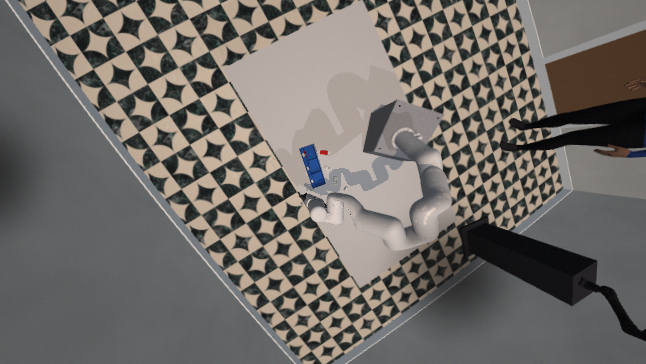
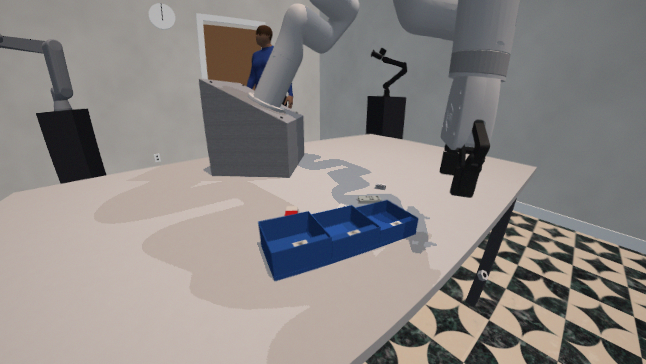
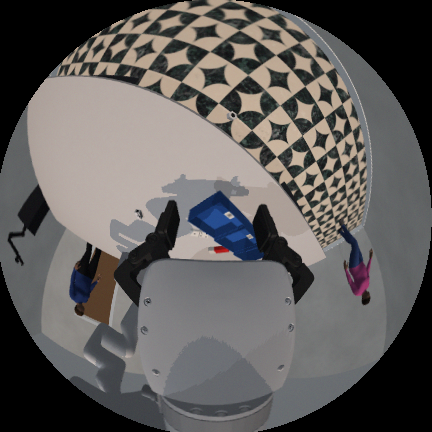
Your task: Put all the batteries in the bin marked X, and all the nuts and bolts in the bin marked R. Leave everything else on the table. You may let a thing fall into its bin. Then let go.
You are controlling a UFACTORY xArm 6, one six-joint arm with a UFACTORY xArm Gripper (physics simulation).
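Frame: origin at the arm's base, x ahead, y left, z up, level; centimetres.
Seen in the pictures: gripper, between the fingertips: (image 2: 453, 183) (image 3: 217, 210); arm's base, origin of its link: (image 1: 402, 138) (image 2: 265, 103).
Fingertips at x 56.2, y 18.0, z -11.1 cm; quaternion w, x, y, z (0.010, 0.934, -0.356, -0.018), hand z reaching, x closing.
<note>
Pixels of each thing's top centre, then the offset from my fingertips to it.
- round grey nut, centre of its top: (image 3: 231, 115) (image 2: 484, 271) dx +7.0, dy +5.0, dz -15.0 cm
- small grey metallic piece, centre of its top: (image 2: 381, 184) (image 3: 137, 215) dx -22.8, dy +3.8, dz -8.7 cm
- red-and-white object, centre of its top: (image 2: 291, 213) (image 3: 218, 250) (image 1: 325, 152) dx -16.9, dy -22.1, dz -8.6 cm
- pale domino-like block, centre of its top: (image 2: 369, 197) (image 1: 335, 180) dx -17.8, dy -3.3, dz -9.1 cm
My gripper (image 1: 303, 195) (image 2: 457, 175) (image 3: 217, 210) is open and empty, above the table near its edge and to one side of the bins. A round grey nut (image 2: 482, 274) (image 3: 231, 115) is off the table, below the table top's edge; whether it is falling or resting is unclear. The blue row of three bins (image 2: 300, 262) (image 3: 231, 204) stands on the table; its label letters are unreadable. A bit of red (image 1: 304, 154) shows in one end bin. A small grey metallic piece (image 2: 380, 186) (image 3: 139, 214) lies on the table; its kind is unclear.
A red-and-white object (image 1: 324, 152) (image 2: 291, 213) (image 3: 219, 249) lies beside the bins. A pale domino-like block (image 1: 335, 179) (image 2: 368, 199) and small pale pieces (image 1: 327, 168) (image 3: 200, 233) lie along the same side. The robot's grey base (image 2: 250, 145) stands beyond them.
</note>
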